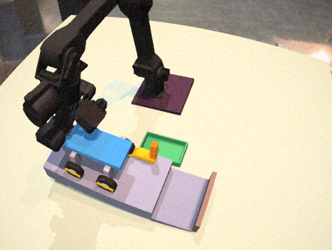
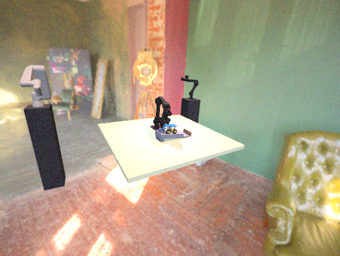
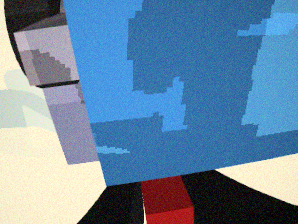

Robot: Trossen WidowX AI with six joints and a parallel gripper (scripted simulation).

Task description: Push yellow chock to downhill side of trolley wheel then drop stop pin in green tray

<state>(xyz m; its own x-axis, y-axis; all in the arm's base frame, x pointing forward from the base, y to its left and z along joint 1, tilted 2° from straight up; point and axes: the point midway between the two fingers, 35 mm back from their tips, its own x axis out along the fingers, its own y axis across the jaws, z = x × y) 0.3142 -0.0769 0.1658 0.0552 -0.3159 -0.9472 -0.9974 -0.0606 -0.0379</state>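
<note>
Now: gripper tip 50 mm past the yellow chock, 190 mm to the right of it and 50 mm above it. Also, from my gripper tip: ramp 10 mm ahead, 100 mm to the left, 80 mm below; red-headed stop pin right at my gripper tip; trolley 10 mm ahead, 100 mm to the left, 20 mm below.
</note>
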